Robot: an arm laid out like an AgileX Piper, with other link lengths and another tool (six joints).
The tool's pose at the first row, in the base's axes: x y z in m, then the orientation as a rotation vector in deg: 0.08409, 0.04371, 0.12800, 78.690, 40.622, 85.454
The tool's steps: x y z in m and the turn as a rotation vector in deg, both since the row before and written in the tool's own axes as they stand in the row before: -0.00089, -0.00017, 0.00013, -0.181, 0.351, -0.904; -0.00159, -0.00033, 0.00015, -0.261, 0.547, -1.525; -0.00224, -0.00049, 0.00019, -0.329, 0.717, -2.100; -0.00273, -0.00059, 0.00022, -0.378, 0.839, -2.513; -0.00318, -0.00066, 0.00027, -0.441, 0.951, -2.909; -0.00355, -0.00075, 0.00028, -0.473, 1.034, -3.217; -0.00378, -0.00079, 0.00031, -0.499, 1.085, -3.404
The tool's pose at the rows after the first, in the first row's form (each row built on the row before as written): 0.08418, 0.04294, 0.12751, 77.834, 41.223, 85.049; 0.08427, 0.04158, 0.12662, 76.452, 42.235, 84.317; 0.08440, 0.03964, 0.12539, 74.591, 43.608, 83.262; 0.08455, 0.03722, 0.12399, 72.382, 45.218, 81.963; 0.08474, 0.03432, 0.12252, 69.827, 47.021, 80.421; 0.08494, 0.03100, 0.12104, 67.015, 48.959, 78.670; 0.08518, 0.02738, 0.11969, 64.037, 50.943, 76.778
